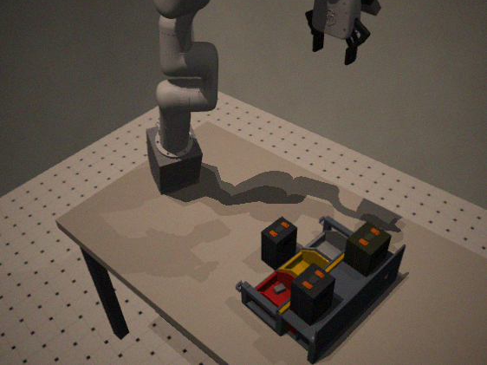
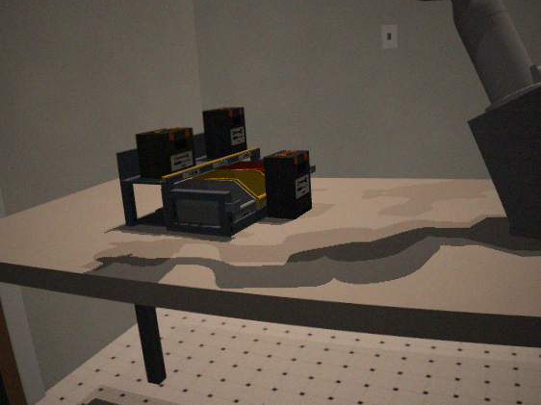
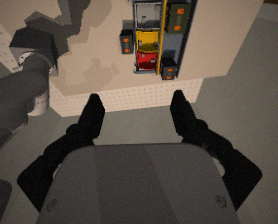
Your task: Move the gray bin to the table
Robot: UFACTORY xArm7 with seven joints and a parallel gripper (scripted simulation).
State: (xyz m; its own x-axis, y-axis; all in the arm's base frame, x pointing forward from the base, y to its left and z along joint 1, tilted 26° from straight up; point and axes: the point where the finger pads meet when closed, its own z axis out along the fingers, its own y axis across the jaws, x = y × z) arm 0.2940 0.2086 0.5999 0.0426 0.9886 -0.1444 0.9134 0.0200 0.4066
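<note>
The gray open bin lies 80 mm ahead of my hand and 640 mm below it. Round my hand: yellow bin: 80 mm ahead, 110 mm to the right, 640 mm below; red bin: 70 mm ahead, 230 mm to the right, 640 mm below; dark box: 60 mm behind, 100 mm to the right, 620 mm below.
</note>
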